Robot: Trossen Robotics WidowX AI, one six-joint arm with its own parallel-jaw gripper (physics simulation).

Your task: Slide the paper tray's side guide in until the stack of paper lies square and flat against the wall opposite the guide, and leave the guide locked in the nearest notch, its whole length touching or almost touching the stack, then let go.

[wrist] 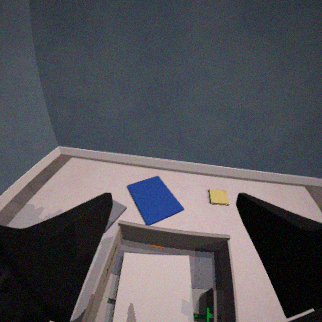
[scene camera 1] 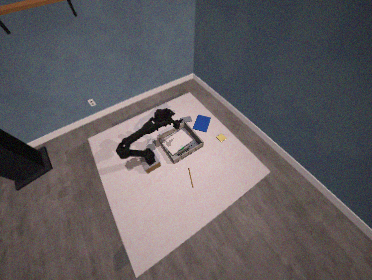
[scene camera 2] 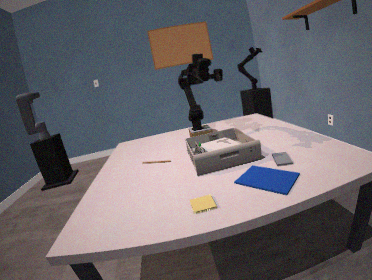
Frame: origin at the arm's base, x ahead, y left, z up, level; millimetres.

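Seen in the pictures: gripper, fingertip midpoint: [wrist: 175,199] [scene camera 1: 179,116] [scene camera 2: 211,80]; arm's base at its link origin: [scene camera 1: 150,161] [scene camera 2: 197,128].
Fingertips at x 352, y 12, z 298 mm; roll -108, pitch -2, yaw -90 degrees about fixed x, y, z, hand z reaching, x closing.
Note:
Offsets run from my fingertips to a thing's top centre.
The grey paper tray {dz -286, dx -16, dy -12 mm} [scene camera 1: 190,154] [scene camera 2: 210,164] [wrist: 175,232] stands on the table. The white paper stack {dz -341, dx -35, dy +12 mm} [scene camera 1: 175,139] [scene camera 2: 220,144] [wrist: 155,285] lies in it; in the wrist view a narrow strip of tray floor shows between the stack and the left wall. The side guide's green part [scene camera 1: 182,149] [scene camera 2: 199,145] [wrist: 207,315] is to the right of the stack in the wrist view; the guide's near end is cut off there, and whether it touches the stack or sits in a notch cannot be told. My gripper [scene camera 1: 180,123] [scene camera 2: 218,75] [wrist: 175,199] is open and empty, raised above the tray.
A blue flat item {dz -373, dx +330, dy +30 mm} [scene camera 1: 202,123] [scene camera 2: 268,179] [wrist: 155,200] and a yellow pad {dz -370, dx +338, dy -238 mm} [scene camera 1: 221,137] [scene camera 2: 203,203] [wrist: 219,197] lie beyond the tray's far wall in the wrist view. A grey flat item {dz -371, dx +234, dy +185 mm} [scene camera 2: 282,158] lies beside the tray. A thin brown stick {dz -374, dx -173, dy -332 mm} [scene camera 1: 190,178] [scene camera 2: 156,162] lies on the other side.

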